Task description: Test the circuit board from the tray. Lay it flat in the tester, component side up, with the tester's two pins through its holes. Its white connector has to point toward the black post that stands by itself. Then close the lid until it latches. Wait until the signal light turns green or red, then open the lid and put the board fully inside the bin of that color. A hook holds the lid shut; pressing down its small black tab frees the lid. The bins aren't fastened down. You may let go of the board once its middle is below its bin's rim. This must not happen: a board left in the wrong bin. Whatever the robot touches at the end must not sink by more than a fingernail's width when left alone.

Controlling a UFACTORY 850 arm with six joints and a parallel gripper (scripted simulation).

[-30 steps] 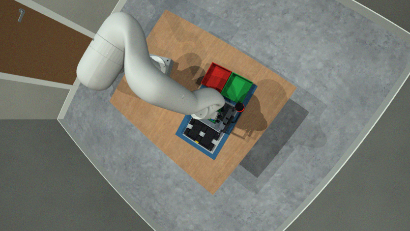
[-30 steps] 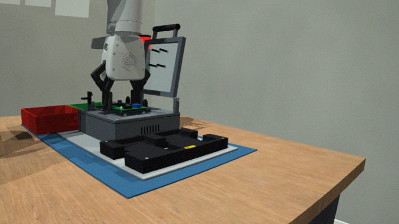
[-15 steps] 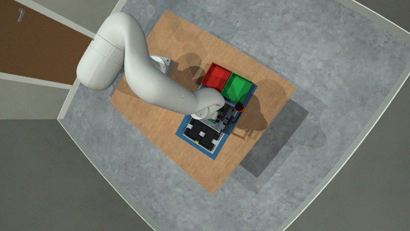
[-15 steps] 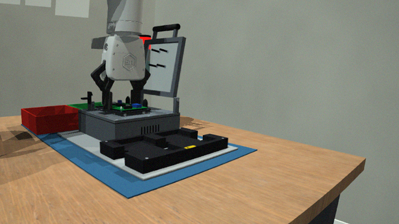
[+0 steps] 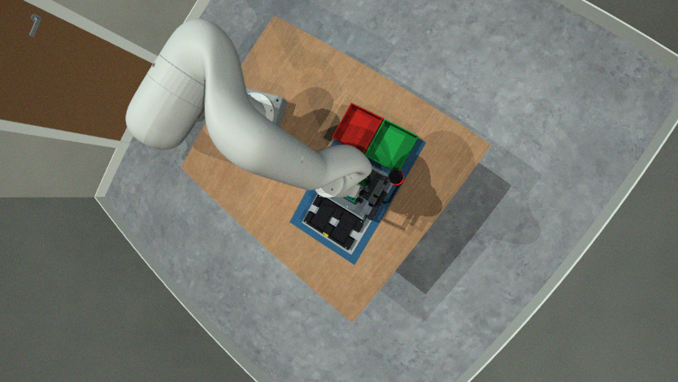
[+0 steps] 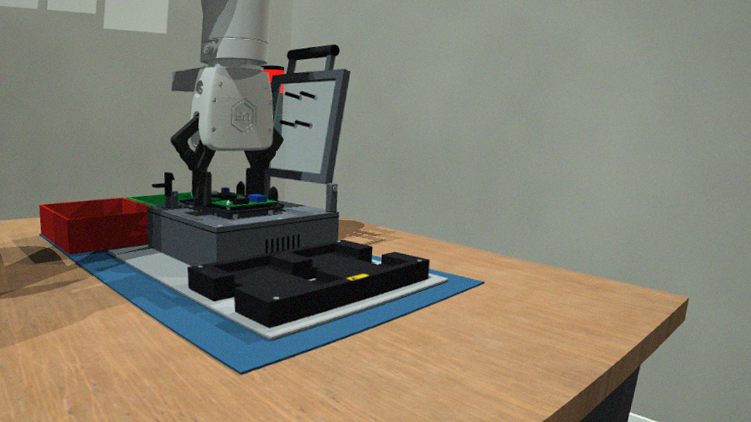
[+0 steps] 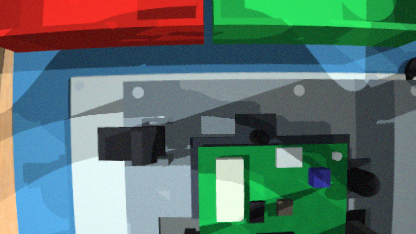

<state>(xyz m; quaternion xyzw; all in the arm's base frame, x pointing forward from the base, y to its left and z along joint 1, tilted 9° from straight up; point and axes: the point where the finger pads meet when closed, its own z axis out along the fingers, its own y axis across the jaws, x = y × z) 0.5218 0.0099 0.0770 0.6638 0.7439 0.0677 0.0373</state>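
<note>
Right now my hand is 7 cm past the black hook, 5 cm to the right of it and 1 cm below it. Round my hand: see-through lid: 11 cm ahead, 1 cm to the left, 10 cm above; then green circuit board: 1 cm below; then green bin: 2 cm ahead, 20 cm to the left, 7 cm below.
</note>
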